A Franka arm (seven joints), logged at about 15 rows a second.
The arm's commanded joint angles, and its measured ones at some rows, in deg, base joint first. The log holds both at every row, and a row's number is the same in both.
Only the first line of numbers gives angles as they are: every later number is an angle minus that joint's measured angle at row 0.
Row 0, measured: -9.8, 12.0, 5.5, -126.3, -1.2, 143.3, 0.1
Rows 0 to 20, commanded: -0.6, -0.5, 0.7, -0.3, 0.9, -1.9, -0.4; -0.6, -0.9, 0.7, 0.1, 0.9, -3.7, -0.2; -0.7, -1.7, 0.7, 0.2, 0.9, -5.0, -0.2; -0.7, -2.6, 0.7, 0.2, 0.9, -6.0, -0.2; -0.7, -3.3, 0.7, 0.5, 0.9, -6.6, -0.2; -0.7, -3.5, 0.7, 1.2, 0.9, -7.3, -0.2; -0.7, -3.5, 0.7, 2.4, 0.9, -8.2, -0.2; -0.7, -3.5, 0.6, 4.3, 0.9, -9.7, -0.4; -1.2, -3.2, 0.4, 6.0, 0.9, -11.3, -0.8; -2.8, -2.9, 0.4, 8.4, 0.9, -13.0, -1.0; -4.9, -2.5, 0.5, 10.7, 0.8, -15.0, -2.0; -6.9, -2.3, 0.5, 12.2, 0.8, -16.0, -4.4; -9.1, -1.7, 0.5, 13.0, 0.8, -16.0, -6.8; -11.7, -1.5, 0.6, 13.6, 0.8, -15.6, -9.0; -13.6, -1.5, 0.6, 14.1, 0.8, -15.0, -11.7; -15.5, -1.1, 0.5, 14.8, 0.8, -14.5, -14.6; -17.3, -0.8, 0.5, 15.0, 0.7, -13.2, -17.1; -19.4, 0.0, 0.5, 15.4, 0.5, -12.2, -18.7; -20.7, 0.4, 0.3, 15.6, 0.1, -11.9, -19.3; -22.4, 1.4, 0.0, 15.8, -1.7, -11.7, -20.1; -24.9, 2.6, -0.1, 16.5, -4.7, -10.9, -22.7
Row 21, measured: -21.3, -0.2, -0.7, 14.3, -1.5, -12.3, -19.6
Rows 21 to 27, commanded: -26.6, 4.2, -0.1, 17.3, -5.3, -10.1, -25.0; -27.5, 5.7, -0.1, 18.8, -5.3, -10.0, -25.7; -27.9, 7.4, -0.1, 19.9, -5.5, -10.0, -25.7; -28.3, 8.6, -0.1, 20.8, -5.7, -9.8, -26.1; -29.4, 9.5, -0.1, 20.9, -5.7, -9.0, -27.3; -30.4, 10.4, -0.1, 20.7, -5.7, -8.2, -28.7; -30.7, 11.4, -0.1, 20.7, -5.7, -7.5, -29.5
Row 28, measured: -29.1, 8.8, -1.0, 19.1, -4.8, -9.0, -27.6
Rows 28 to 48, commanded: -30.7, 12.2, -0.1, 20.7, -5.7, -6.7, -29.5; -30.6, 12.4, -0.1, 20.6, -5.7, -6.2, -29.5; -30.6, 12.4, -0.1, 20.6, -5.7, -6.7, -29.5; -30.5, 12.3, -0.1, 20.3, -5.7, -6.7, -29.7; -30.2, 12.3, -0.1, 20.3, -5.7, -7.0, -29.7; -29.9, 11.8, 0.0, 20.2, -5.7, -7.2, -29.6; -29.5, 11.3, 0.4, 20.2, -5.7, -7.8, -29.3; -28.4, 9.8, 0.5, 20.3, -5.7, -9.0, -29.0; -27.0, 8.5, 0.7, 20.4, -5.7, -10.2, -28.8; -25.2, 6.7, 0.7, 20.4, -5.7, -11.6, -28.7; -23.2, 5.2, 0.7, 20.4, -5.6, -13.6, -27.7; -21.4, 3.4, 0.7, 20.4, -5.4, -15.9, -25.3; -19.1, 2.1, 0.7, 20.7, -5.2, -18.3, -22.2; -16.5, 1.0, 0.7, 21.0, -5.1, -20.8, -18.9; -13.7, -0.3, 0.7, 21.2, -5.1, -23.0, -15.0; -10.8, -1.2, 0.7, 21.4, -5.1, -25.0, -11.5; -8.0, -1.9, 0.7, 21.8, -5.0, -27.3, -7.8; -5.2, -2.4, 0.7, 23.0, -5.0, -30.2, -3.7; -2.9, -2.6, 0.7, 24.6, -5.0, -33.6, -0.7; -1.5, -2.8, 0.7, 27.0, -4.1, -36.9, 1.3; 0.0, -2.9, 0.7, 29.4, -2.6, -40.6, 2.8
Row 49, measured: -2.3, -2.7, 1.4, 24.6, -4.5, -33.6, -0.3
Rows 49 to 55, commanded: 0.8, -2.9, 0.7, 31.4, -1.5, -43.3, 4.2; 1.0, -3.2, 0.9, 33.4, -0.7, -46.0, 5.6; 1.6, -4.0, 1.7, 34.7, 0.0, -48.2, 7.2; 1.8, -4.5, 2.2, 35.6, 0.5, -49.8, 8.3; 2.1, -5.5, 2.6, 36.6, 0.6, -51.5, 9.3; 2.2, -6.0, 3.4, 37.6, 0.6, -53.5, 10.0; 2.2, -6.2, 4.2, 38.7, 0.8, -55.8, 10.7
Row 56, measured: 2.0, -5.4, 2.9, 36.6, -0.3, -51.5, 8.6
